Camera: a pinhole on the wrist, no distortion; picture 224 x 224 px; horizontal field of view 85.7 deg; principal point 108.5 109.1 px. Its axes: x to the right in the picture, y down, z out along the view. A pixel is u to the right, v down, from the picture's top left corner.
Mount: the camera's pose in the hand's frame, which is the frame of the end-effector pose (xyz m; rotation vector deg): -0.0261 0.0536 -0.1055 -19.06 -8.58 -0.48
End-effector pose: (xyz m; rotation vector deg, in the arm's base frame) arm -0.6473 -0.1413 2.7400 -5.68 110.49 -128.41
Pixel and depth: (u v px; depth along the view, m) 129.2 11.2 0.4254
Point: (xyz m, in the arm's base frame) -0.5632 -0.5214 2.9368
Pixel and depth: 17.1 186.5 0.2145
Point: -0.4099 -0.1634 2.5115
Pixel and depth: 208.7 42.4 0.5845
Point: -0.8993 -0.7994 2.8635
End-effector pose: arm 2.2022 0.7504 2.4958 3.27 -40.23 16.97
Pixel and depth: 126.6 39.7 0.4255
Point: 1.9503 0.6486 2.7673
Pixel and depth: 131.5 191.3 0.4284
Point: 1.9355 1.1688 2.6368
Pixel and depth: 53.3 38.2 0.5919
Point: 1.6176 0.4919 2.6455
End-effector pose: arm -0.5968 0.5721 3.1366 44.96 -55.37 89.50
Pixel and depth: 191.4 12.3 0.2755
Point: -0.5595 0.4031 3.3606
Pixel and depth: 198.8 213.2 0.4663
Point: -1.2299 0.4161 3.3762
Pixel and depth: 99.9 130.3 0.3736
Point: -0.8101 0.3113 3.1016
